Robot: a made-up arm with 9 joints. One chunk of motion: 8 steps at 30 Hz.
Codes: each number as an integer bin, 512 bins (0 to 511) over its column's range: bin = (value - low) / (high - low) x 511, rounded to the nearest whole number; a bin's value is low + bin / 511 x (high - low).
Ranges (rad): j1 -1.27..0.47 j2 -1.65..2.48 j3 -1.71..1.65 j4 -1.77..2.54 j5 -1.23..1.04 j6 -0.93..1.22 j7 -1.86..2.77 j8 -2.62..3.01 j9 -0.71..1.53
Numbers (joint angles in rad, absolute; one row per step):
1: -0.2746 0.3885 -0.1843 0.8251 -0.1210 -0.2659 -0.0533 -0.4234 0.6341
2: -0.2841 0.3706 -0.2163 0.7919 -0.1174 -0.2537 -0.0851 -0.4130 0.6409
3: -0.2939 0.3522 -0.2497 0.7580 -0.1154 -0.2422 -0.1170 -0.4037 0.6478
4: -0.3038 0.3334 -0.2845 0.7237 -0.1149 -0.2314 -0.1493 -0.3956 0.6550
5: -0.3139 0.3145 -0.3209 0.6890 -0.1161 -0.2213 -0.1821 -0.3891 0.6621
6: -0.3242 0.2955 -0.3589 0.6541 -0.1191 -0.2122 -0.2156 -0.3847 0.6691
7: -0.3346 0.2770 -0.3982 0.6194 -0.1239 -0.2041 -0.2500 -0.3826 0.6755
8: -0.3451 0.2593 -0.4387 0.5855 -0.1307 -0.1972 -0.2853 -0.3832 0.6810
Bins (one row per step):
1: 292 252 232 308 250 158 199 199 307
2: 290 250 227 304 250 161 196 200 308
3: 287 248 222 300 251 163 192 201 310
4: 284 245 217 296 251 166 189 202 311
5: 281 243 211 292 251 168 185 202 313
6: 278 241 205 287 250 171 181 203 315
7: 275 238 200 283 249 173 178 203 316
8: 272 236 193 279 247 174 174 203 317

